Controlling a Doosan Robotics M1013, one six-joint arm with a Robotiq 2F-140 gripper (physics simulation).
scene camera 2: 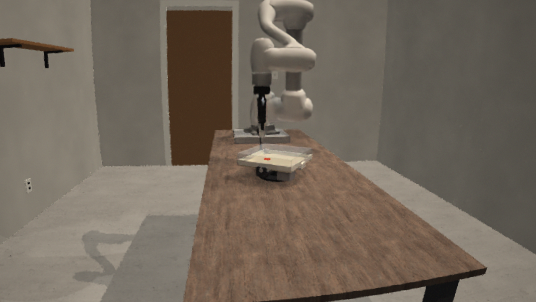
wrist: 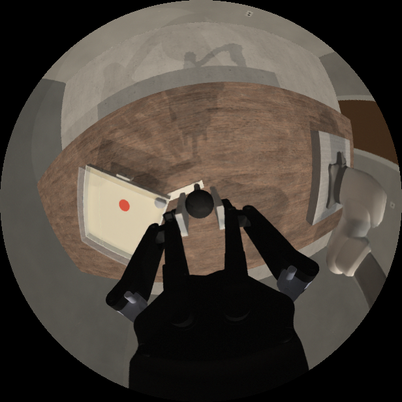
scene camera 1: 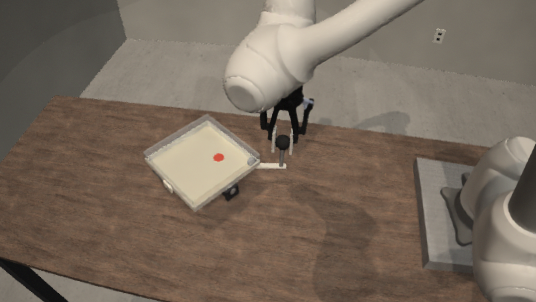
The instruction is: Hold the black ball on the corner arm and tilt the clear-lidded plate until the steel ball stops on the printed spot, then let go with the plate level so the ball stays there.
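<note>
The clear-lidded plate (scene camera 1: 185,170) (scene camera 2: 287,161) (wrist: 102,220) has a cream floor. The red printed spot (scene camera 1: 218,157) (scene camera 2: 267,159) (wrist: 124,205) lies off the floor's middle. The steel ball (scene camera 1: 251,161) (wrist: 160,202) sits in the plate's corner nearest the corner arm (scene camera 1: 271,166) (wrist: 186,190), away from the spot. The black ball (scene camera 1: 282,142) (wrist: 199,203) tops a post at the arm's outer end. My gripper (scene camera 1: 282,143) (wrist: 198,198) is shut on the black ball, a finger pad on each side. In scene camera 2 the gripper tips are small and the plate looks slightly tilted.
A dark pivot base (scene camera 1: 230,192) (scene camera 2: 274,175) shows under the plate. A pale tab (scene camera 1: 168,185) sticks out of the plate's side. The robot's grey base slab (scene camera 1: 434,220) (scene camera 2: 246,138) (wrist: 315,175) stands on the wooden table (scene camera 1: 150,240) (scene camera 2: 320,240) (wrist: 240,130).
</note>
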